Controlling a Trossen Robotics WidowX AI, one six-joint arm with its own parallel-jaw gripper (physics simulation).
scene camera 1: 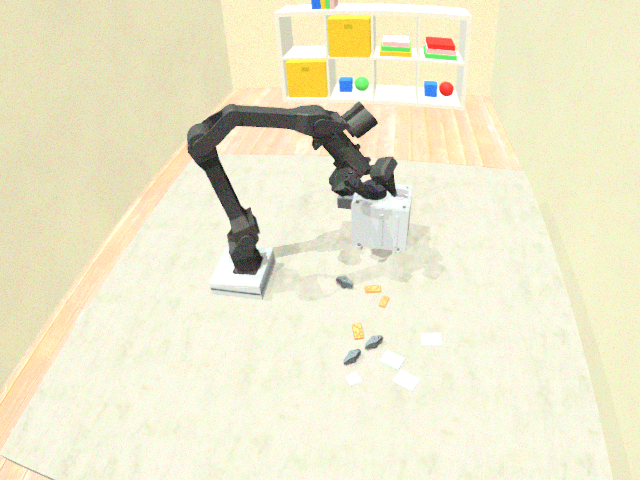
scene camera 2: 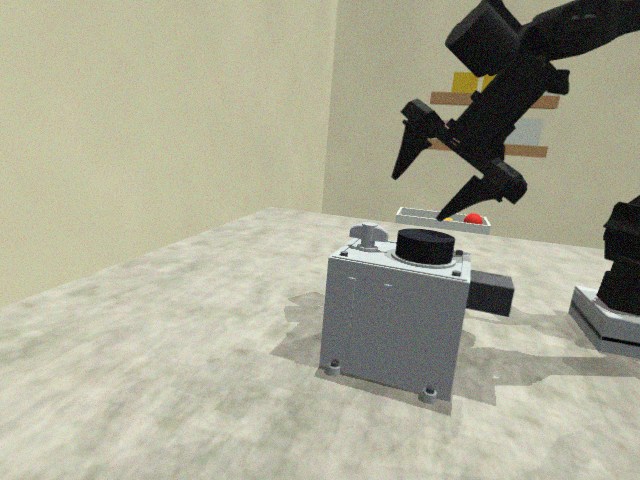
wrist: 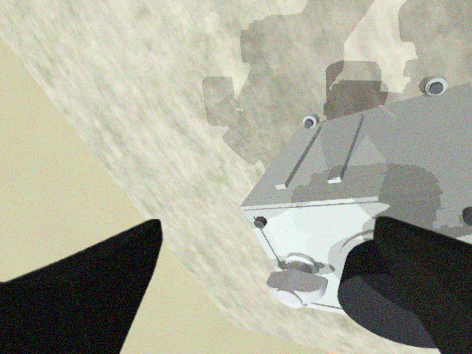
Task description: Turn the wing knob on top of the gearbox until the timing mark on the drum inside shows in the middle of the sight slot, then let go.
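Places are measured from the arm's base along level axes (x left, y back, z up), in millimetres.
Where they show: gripper, fingertip midpoint: (scene camera 1: 381, 197) (scene camera 2: 414, 198) (wrist: 267, 228); arm's base at its link origin: (scene camera 1: 248, 265) (scene camera 2: 627, 307).
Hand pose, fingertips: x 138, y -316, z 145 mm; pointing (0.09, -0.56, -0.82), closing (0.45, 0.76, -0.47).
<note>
Each offset is from my fingertips to the centre of the thing. "spot": to the spot under its first point. Level surfaces: height alone.
The light grey gearbox {dy +27, dx +91, dz -107 mm} (scene camera 1: 381, 227) (scene camera 2: 392, 325) (wrist: 310, 225) stands upright on the mat. The grey wing knob {dy -40, dx +89, dz -61 mm} (scene camera 2: 368, 235) (wrist: 298, 282) rises from its top near one corner, beside a thick black round cap {spot: dy +30, dx +123, dz -36 mm} (scene camera 2: 425, 248) (wrist: 370, 305). My gripper (scene camera 1: 381, 195) (scene camera 2: 416, 198) (wrist: 267, 228) is open and empty, its fingers spread wide and tilted above the gearbox top. In scene camera 2 the lower fingertip is just above the black cap; the other is higher, up and to the right of the knob. The sight slot and timing mark cannot be made out.
A dark block {spot: dy +105, dx +71, dz -77 mm} (scene camera 1: 344, 202) (scene camera 2: 491, 293) sticks out from the gearbox side. Orange domino-like pieces {dy +16, dx -262, dz -189 mm} (scene camera 1: 357, 331), dark grey stones {dy -26, dx -295, dz -179 mm} (scene camera 1: 373, 342) and white squares {dy -154, dx -261, dz -191 mm} (scene camera 1: 431, 339) lie on the mat {dz -193 mm} (scene camera 1: 206, 387). A pale tray (scene camera 2: 418, 221) with a red ball (scene camera 2: 473, 219) stands behind.
</note>
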